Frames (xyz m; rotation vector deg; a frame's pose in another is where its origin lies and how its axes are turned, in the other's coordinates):
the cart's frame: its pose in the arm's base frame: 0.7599 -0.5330 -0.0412 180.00 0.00 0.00
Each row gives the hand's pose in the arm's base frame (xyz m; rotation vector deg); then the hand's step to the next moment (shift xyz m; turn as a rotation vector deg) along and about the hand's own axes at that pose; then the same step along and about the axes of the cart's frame.
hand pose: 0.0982 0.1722 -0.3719 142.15 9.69 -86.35
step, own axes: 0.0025 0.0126 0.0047 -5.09 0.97 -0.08
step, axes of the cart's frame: -0.0001 0.0134 0.0026 -2.08 0.80 -4.68
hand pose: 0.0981 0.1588 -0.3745 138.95 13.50 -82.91
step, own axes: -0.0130 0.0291 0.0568 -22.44 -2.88 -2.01
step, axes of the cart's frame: -0.0447 0.0466 0.0087 -9.89 -3.75 -20.10
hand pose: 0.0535 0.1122 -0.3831 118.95 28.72 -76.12
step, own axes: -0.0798 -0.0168 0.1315 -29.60 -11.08 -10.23
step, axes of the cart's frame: -0.1324 0.0753 -0.0272 -12.37 -15.43 -26.69
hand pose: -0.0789 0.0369 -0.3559 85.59 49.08 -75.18
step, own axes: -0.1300 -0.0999 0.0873 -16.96 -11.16 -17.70
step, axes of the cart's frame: -0.1448 0.0411 -0.1088 -7.72 -21.56 -14.18
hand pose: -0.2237 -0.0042 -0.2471 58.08 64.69 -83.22
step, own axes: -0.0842 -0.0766 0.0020 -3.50 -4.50 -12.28
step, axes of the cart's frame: -0.0627 -0.0208 -0.0927 -3.43 -13.02 -1.39
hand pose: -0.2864 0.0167 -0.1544 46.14 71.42 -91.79
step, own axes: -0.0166 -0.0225 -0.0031 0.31 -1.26 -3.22
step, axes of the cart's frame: -0.0151 -0.0088 -0.0220 -1.42 -3.09 0.70
